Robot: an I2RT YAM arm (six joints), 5 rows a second.
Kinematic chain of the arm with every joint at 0, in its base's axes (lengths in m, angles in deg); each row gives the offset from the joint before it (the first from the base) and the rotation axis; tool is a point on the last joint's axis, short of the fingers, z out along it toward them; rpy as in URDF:
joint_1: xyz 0 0 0.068 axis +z
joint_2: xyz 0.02 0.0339 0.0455 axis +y
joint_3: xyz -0.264 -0.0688 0 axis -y
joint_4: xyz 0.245 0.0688 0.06 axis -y
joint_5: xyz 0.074 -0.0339 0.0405 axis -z
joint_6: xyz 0.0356 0 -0.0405 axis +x
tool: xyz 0 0 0 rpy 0 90 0
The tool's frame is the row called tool.
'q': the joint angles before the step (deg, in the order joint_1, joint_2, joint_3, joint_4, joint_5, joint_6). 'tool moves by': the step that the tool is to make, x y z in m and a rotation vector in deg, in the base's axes. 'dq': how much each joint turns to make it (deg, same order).
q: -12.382 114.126 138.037 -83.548 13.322 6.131
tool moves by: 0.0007 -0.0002 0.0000 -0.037 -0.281 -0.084
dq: -0.005 0.037 -0.017 0.317 0.019 0.083
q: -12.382 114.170 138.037 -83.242 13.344 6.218
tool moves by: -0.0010 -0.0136 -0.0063 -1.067 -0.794 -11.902
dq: -1.480 0.367 -1.076 -0.066 5.948 8.968
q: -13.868 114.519 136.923 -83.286 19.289 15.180
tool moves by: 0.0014 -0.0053 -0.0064 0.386 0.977 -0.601
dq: -0.725 0.214 -1.190 0.378 -0.177 -0.047
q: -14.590 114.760 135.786 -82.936 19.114 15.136
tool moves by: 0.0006 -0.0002 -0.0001 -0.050 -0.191 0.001
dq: -0.007 0.038 -0.018 0.256 -0.003 -0.007
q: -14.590 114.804 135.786 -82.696 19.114 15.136
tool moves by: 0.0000 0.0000 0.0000 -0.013 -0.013 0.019
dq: 0.000 -0.019 -0.034 0.039 -0.001 -0.022
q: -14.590 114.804 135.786 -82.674 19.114 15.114
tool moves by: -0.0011 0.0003 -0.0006 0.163 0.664 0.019
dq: 0.002 -0.007 -0.012 -0.672 0.000 -0.021
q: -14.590 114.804 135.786 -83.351 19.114 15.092
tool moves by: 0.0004 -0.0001 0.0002 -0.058 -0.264 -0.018
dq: 0.001 -0.016 -0.033 0.279 -0.001 0.022
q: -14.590 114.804 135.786 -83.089 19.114 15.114
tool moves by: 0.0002 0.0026 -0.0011 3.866 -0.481 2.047
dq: -0.005 0.013 0.030 -0.519 -4.374 -0.027
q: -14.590 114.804 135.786 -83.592 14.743 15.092
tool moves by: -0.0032 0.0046 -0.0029 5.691 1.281 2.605
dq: 0.018 -0.016 -0.028 -2.653 -5.794 -0.047
